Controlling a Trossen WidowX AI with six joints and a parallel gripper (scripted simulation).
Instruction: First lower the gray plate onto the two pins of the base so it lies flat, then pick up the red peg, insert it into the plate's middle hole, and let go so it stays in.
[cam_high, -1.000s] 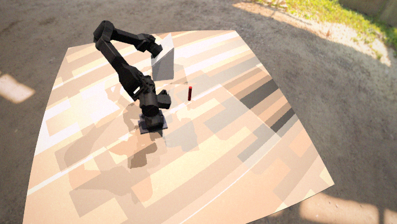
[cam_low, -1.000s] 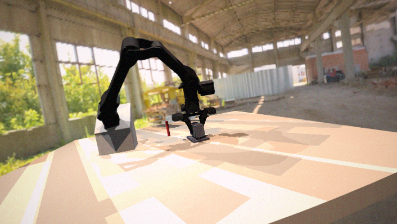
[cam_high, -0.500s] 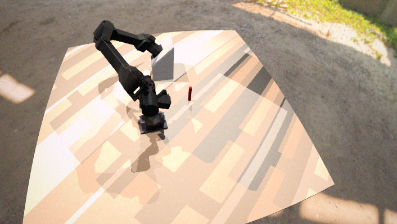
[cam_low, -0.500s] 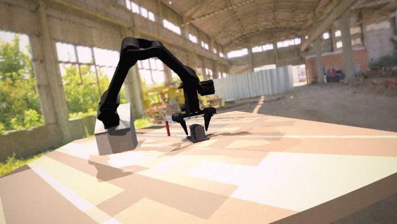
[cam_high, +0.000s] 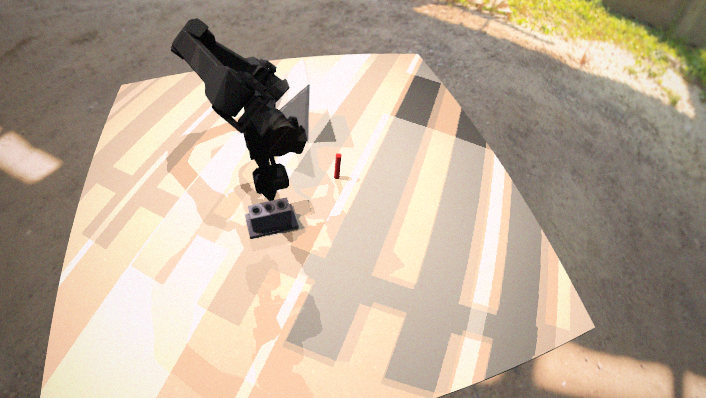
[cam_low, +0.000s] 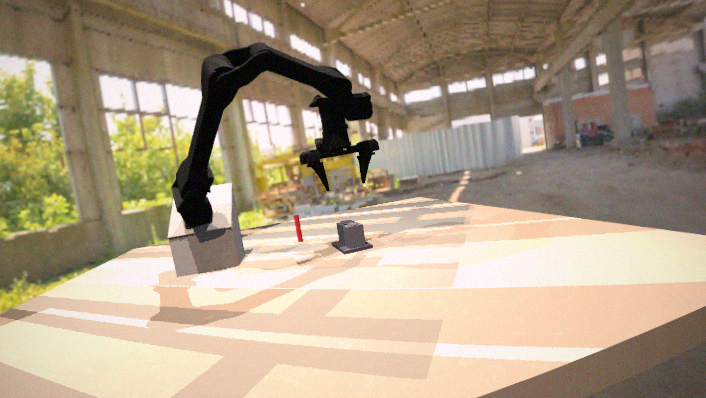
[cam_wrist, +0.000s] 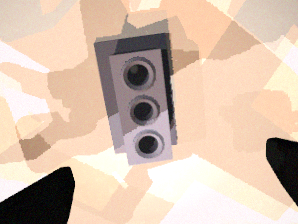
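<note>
My gripper tip is 110 mm past the red peg, 200 mm to the right of it and 110 mm above it. The rest, counted from my gripper tip: gray plate 10 mm behind, 100 mm below; base 10 mm behind, 140 mm below.
</note>
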